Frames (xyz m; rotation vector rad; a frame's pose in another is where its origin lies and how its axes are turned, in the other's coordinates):
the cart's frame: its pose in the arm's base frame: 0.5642 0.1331 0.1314 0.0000 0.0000 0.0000
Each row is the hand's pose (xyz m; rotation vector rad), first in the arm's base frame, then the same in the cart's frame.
Working: the arm's base frame: its pose in the cart's frame: -0.5642 -0.1331 -0.1314 0.0000 0.0000 0.0000

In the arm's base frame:
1: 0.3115 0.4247 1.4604 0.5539 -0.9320 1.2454
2: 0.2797 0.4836 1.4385 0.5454 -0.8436 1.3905
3: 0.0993 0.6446 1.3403 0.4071 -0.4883 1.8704
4: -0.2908 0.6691 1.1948 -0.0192 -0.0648 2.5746
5: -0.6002 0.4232 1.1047 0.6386 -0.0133 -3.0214
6: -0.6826 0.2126 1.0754 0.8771 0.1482 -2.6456
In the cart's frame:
1: -0.2527 0.2916 1.3290 0.5539 -0.9320 1.2454
2: -0.2845 0.3505 1.3071 0.5454 -0.8436 1.3905
3: -0.4649 0.5115 1.2089 0.4071 -0.4883 1.8704
4: -0.8550 0.5360 1.0634 -0.0192 -0.0648 2.5746
5: -1.1644 0.2901 0.9733 0.6386 -0.0133 -3.0214
6: -1.2468 0.0795 0.9440 0.8771 0.1482 -2.6456

